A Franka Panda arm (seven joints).
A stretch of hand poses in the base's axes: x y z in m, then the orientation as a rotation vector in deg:
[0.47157, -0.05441, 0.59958, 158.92, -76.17, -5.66]
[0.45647, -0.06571, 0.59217, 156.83, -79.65, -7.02]
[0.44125, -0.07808, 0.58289, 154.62, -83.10, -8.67]
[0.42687, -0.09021, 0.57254, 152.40, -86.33, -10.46]
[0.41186, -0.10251, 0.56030, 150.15, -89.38, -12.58]
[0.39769, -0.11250, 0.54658, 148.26, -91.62, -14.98]
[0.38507, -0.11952, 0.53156, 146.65, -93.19, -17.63]
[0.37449, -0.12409, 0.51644, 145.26, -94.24, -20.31]
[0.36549, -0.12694, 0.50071, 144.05, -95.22, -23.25]
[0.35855, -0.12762, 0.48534, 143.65, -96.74, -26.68]
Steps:
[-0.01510, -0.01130, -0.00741, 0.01, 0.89, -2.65]
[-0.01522, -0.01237, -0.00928, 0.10, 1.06, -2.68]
[-0.01438, -0.01213, -0.01035, 0.15, 1.15, -2.57]
[-0.01501, -0.01230, -0.01224, 0.27, 1.34, -2.49]
[-0.01417, -0.00999, -0.01372, 0.42, 1.50, -1.93]
[-0.01262, -0.00702, -0.01502, 0.54, 1.66, -1.48]
[-0.01058, -0.00457, -0.01512, 0.58, 1.69, -1.12]
[-0.00900, -0.00285, -0.01573, 0.84, 1.72, -1.05]
[-0.00694, -0.00068, -0.01537, 1.87, 1.31, -1.20]

